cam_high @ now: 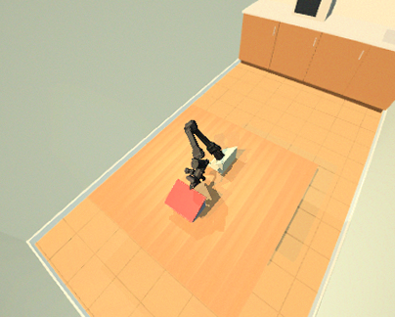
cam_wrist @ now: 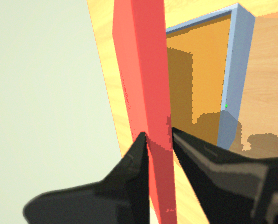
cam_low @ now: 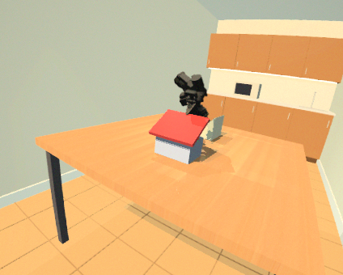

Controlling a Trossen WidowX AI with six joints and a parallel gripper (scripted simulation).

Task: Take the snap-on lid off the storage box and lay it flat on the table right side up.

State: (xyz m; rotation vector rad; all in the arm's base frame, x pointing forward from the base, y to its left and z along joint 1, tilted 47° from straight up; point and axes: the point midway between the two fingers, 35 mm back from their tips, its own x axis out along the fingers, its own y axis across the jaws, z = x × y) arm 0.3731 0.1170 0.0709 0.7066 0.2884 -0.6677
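Right now the lid is 7 cm ahead of my gripper tip and 4 cm below it. Also, from my gripper tip: storage box 5 cm ahead, 14 cm below.
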